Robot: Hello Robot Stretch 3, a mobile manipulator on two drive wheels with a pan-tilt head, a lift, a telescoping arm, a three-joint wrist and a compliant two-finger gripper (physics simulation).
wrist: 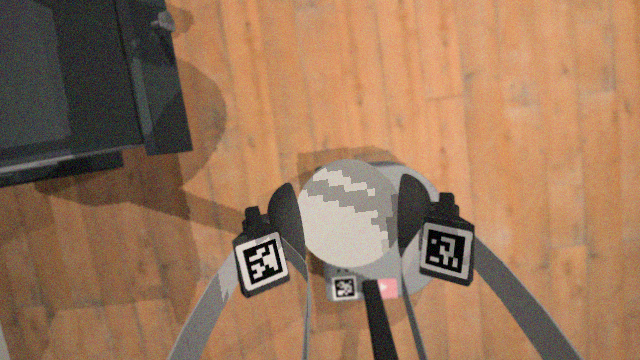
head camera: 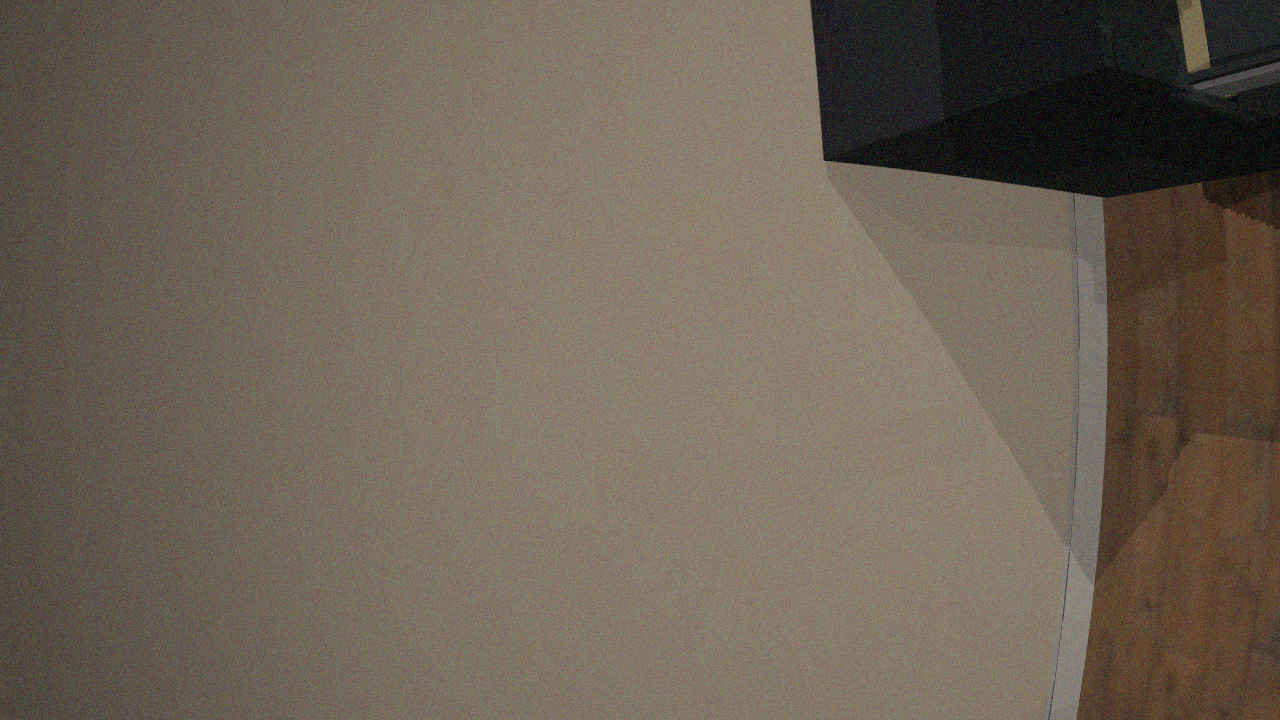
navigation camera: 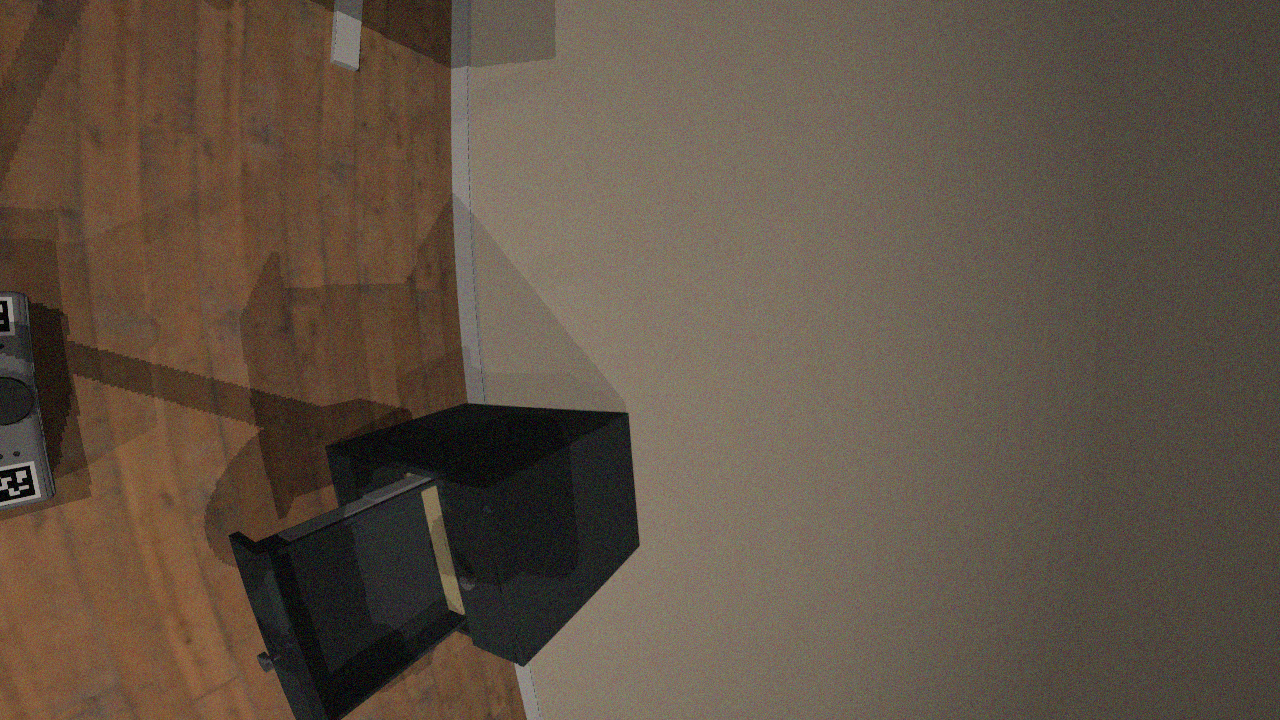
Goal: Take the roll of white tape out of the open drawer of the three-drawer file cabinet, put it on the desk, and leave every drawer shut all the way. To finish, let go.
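The roll of white tape (wrist: 345, 220) shows as a pale disc in the wrist view. My gripper (wrist: 347, 206) is shut on it, with one dark fingertip at each side, and holds it above the wooden floor and part of my base. The dark file cabinet (head camera: 881, 67) (navigation camera: 554, 528) stands against the wall. Its open drawer (navigation camera: 380, 573) (wrist: 95, 75) sticks out far, and the inside that shows holds no tape. In the wrist view this drawer is at the upper left, apart from the roll. The lower drawers are hidden or too dark to tell. The desk cannot be made out.
My base (navigation camera: 17, 402) stands on the wooden floor (navigation camera: 170, 143) (wrist: 525, 125), near the cabinet's side. A beige wall (head camera: 492, 358) (navigation camera: 895, 313) with a pale skirting board (head camera: 1089, 402) (navigation camera: 461, 179) runs behind the cabinet. A white bar (navigation camera: 345, 40) shows at the navigation view's top.
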